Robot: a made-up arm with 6 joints.
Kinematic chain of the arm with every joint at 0, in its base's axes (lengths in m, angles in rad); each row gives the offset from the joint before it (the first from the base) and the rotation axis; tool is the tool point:
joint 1: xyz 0 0 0.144 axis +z
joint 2: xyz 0 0 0 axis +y
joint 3: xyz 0 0 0.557 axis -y
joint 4: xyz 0 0 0 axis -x
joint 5: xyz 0.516 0 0 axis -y
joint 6: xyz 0 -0.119 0 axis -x
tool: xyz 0 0 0
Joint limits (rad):
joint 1: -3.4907..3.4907
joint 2: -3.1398..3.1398
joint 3: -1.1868..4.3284
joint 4: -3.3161..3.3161
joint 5: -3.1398..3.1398
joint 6: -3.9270..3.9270
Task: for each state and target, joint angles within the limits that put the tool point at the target. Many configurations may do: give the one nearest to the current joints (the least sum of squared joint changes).
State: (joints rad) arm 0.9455 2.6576 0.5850 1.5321 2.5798 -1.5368
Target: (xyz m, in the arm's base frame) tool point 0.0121 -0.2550 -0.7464
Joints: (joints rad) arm 1.4782 2.8847 0.2549 1.2667 2.5798 -1.5368
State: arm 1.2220 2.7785 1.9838 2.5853 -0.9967 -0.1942
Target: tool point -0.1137 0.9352 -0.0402
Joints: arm 1.5879 2.2290 2.4035 2.5337 -0.9967 -0.1942
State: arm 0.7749 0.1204 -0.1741 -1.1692 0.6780 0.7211
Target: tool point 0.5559 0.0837 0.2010
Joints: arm 0.2483 0.4896 -0.2796 -1.0860 0.6780 0.7211
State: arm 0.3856 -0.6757 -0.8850 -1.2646 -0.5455 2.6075
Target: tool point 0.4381 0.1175 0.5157
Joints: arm 0.3577 -0.0778 -0.2216 -1.1982 -0.5455 2.6075
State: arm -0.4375 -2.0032 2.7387 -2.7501 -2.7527 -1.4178
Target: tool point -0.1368 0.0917 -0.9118
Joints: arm -0.0813 -2.8452 2.0718 -2.3113 -2.7527 -1.4178
